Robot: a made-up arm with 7 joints. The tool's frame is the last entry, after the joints. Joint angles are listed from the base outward.
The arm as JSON. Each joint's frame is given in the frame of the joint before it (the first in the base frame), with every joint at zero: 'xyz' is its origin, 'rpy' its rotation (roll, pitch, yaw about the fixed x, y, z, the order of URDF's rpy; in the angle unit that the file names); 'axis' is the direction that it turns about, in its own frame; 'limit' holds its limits. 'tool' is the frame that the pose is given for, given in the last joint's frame.
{
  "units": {
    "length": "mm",
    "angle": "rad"
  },
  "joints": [
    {
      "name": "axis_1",
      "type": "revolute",
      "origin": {
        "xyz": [
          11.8,
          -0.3,
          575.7
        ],
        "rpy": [
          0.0,
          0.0,
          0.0
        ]
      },
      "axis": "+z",
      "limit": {
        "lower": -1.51,
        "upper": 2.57
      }
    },
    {
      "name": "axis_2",
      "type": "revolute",
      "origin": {
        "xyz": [
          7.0,
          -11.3,
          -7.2
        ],
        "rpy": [
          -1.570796,
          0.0,
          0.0
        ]
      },
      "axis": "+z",
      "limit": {
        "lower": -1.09,
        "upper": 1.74
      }
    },
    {
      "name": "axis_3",
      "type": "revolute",
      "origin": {
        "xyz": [
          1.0,
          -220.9,
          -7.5
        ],
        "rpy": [
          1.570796,
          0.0,
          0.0
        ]
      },
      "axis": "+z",
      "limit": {
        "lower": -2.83,
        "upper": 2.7
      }
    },
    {
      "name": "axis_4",
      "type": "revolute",
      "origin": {
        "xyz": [
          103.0,
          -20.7,
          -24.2
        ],
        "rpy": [
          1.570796,
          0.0,
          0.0
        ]
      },
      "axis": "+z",
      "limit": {
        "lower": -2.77,
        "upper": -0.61
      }
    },
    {
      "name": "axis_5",
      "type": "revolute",
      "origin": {
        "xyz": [
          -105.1,
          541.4,
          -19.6
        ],
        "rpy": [
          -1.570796,
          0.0,
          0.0
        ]
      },
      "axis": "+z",
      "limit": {
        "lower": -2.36,
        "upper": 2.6
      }
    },
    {
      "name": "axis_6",
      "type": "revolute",
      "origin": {
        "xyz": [
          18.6,
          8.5,
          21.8
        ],
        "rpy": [
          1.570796,
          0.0,
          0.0
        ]
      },
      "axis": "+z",
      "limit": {
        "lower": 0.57,
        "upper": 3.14
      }
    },
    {
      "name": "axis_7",
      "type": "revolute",
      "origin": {
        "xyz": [
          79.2,
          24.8,
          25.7
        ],
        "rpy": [
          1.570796,
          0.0,
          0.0
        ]
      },
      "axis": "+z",
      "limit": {
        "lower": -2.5,
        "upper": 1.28
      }
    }
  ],
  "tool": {
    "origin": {
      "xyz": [
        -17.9,
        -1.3,
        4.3
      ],
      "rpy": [
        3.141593,
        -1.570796,
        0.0
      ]
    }
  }
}
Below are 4 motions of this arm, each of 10 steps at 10 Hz.
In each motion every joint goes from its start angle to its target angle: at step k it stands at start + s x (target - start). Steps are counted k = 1, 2, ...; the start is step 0. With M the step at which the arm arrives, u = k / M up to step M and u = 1 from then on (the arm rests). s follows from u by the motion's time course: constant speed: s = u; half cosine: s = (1 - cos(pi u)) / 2; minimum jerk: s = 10 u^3 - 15 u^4 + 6 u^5.
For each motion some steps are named. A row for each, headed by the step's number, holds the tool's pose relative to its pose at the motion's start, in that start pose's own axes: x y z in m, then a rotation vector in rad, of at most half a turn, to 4 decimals.
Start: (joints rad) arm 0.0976 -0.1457 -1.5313 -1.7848 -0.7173 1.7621 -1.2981
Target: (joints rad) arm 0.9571 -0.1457 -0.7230 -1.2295 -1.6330 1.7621 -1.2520
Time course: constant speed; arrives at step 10
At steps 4, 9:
4: -0.3960 0.1829 0.2667 -0.3395 0.1608 -0.6970
9: -0.6907 0.6937 0.2773 -0.4467 0.0184 -1.5711

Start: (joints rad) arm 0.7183 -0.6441 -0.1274 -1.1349 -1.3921 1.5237 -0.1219
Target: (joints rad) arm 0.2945 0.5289 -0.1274 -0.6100 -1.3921 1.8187 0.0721
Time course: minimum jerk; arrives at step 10
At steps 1, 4, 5, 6, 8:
1: 0.0005 0.0046 0.0024 -0.0030 0.0001 -0.0046
4: 0.0484 0.1779 0.0691 -0.1210 0.0068 -0.1521
5: 0.1018 0.2819 0.0856 -0.1973 0.0141 -0.2218
6: 0.1702 0.3820 0.0826 -0.2772 0.0253 -0.2774
8: 0.2858 0.5110 0.0427 -0.3937 0.0495 -0.3305

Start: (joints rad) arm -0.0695 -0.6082 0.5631 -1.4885 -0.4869 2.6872 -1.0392
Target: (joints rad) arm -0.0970 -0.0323 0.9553 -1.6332 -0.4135 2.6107 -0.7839
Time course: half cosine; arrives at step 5
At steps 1, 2, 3, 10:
1: 0.0296 0.0324 0.0159 0.0336 -0.0350 0.0745
2: 0.0914 0.1213 0.0607 0.1259 -0.1206 0.2707
3: 0.1362 0.2319 0.1211 0.2461 -0.2152 0.5147
10: 0.1474 0.3446 0.1925 0.3855 -0.3087 0.7878

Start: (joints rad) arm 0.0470 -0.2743 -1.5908 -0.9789 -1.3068 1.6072 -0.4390
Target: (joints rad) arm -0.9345 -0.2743 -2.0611 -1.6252 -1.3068 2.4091 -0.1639
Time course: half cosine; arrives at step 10
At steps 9, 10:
9: 0.5975 0.0228 -0.5941 0.2183 0.6555 -0.1119
10: 0.6006 0.0282 -0.6187 0.2307 0.6697 -0.1074

